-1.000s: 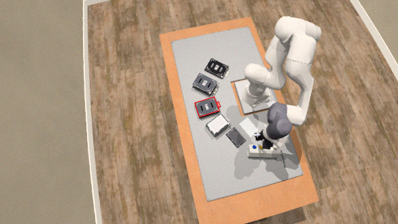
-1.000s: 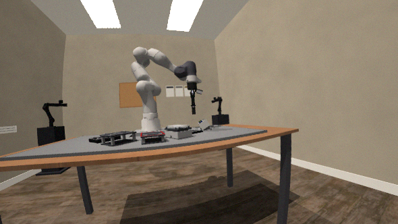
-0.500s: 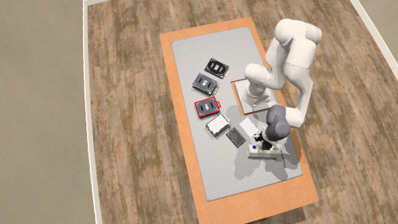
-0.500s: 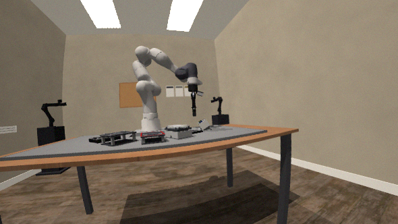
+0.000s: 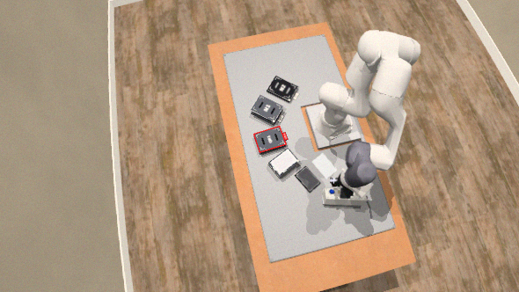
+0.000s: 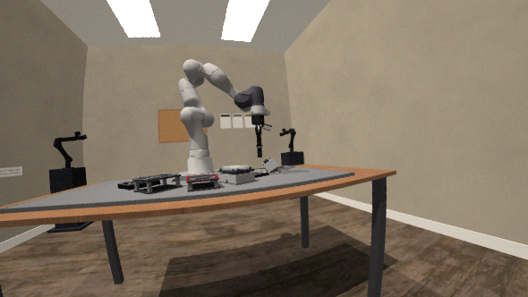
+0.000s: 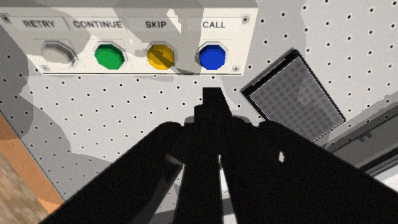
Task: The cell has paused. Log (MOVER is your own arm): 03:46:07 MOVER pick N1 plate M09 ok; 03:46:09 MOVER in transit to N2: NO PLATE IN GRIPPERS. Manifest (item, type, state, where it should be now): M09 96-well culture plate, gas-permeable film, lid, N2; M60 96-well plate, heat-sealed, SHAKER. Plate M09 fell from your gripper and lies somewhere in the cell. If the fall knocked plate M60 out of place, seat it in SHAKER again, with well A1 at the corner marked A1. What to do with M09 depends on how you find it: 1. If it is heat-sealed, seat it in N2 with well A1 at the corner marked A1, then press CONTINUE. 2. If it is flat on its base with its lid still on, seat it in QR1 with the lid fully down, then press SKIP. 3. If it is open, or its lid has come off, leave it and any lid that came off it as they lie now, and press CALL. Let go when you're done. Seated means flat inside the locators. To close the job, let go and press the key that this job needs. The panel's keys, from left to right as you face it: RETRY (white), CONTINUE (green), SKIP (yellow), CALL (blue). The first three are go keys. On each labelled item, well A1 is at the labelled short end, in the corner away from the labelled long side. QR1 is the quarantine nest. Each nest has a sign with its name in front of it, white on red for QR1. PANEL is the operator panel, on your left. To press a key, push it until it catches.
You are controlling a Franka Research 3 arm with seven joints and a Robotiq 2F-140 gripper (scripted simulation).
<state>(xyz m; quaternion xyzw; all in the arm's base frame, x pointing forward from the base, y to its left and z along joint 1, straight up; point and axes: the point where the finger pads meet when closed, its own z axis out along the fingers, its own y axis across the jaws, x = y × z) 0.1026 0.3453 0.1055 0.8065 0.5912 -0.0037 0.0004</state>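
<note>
The blue call key is 10 mm ahead of my hand, 30 mm to the left of it and 60 mm below it. Round my hand: yellow skip key: 40 mm behind, 50 mm to the left, 60 mm below; green continue key: 80 mm behind, 60 mm to the left, 60 mm below; white retry key: 130 mm behind, 80 mm to the left, 60 mm below.
</note>
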